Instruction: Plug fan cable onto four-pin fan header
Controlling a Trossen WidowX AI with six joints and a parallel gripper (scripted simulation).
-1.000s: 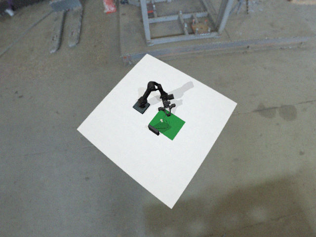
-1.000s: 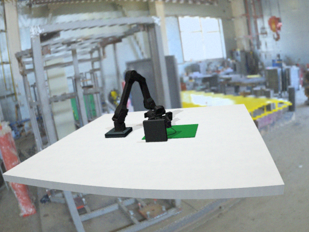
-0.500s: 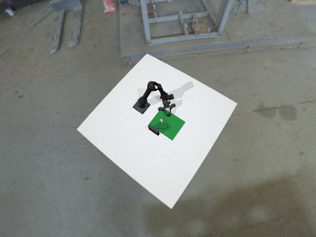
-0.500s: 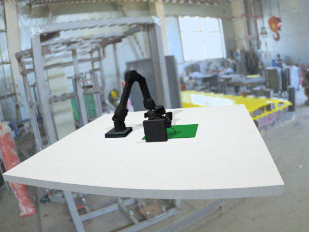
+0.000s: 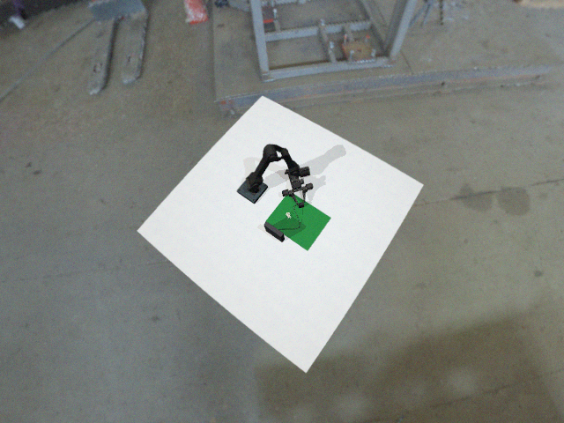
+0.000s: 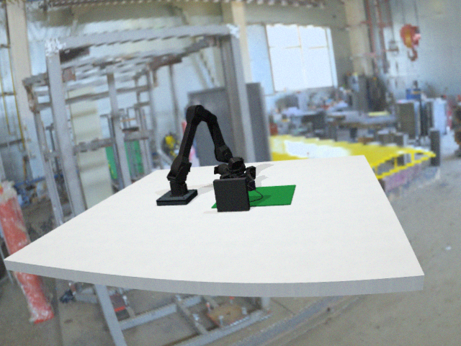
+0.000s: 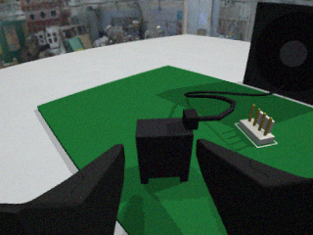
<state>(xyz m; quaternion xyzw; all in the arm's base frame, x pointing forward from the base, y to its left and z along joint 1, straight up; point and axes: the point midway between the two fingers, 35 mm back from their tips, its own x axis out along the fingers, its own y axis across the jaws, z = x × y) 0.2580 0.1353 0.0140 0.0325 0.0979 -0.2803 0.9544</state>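
My gripper tip is now 1 cm to the left of the black fan plug and 1 cm above it. Round my gripper tip: green board (5 cm ahead, 8 cm to the right, 5 cm below); then pale four-pin header (1 cm behind, 10 cm to the right, 3 cm below); then black fan (1 cm ahead, 23 cm to the right, 3 cm above).
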